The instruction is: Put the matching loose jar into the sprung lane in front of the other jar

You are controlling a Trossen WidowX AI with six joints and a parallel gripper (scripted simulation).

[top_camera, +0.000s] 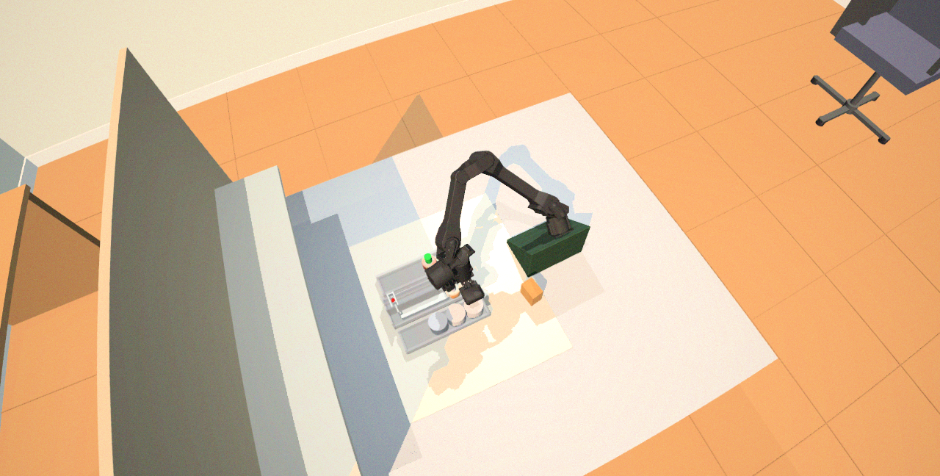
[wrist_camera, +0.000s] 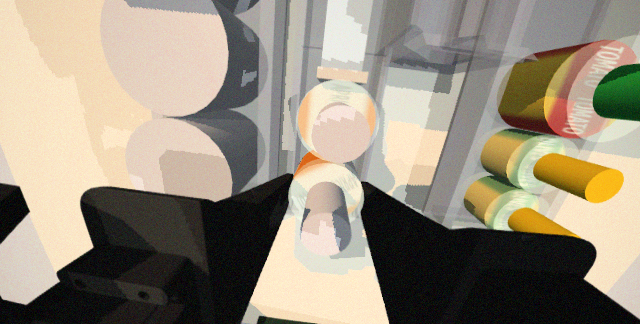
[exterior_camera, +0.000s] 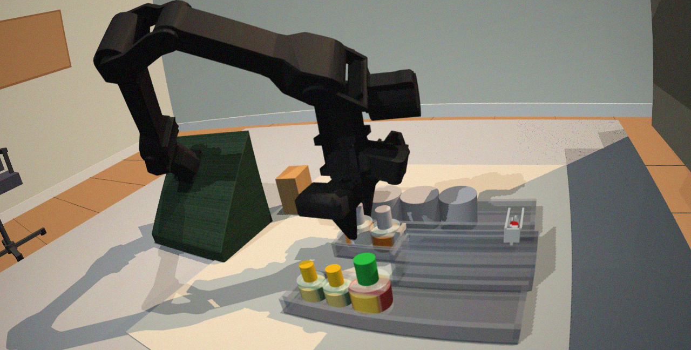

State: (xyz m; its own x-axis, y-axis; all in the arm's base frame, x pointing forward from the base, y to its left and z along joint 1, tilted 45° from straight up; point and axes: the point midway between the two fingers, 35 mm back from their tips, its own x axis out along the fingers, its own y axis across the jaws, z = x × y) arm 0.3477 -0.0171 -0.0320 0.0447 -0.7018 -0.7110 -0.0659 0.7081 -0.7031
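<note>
The sprung lane is 14 cm ahead of my gripper tip, 2 cm to the right of it and 1 cm below it. Round my gripper tip: pusher plate: 15 cm ahead, 2 cm to the right, 2 cm above.
</note>
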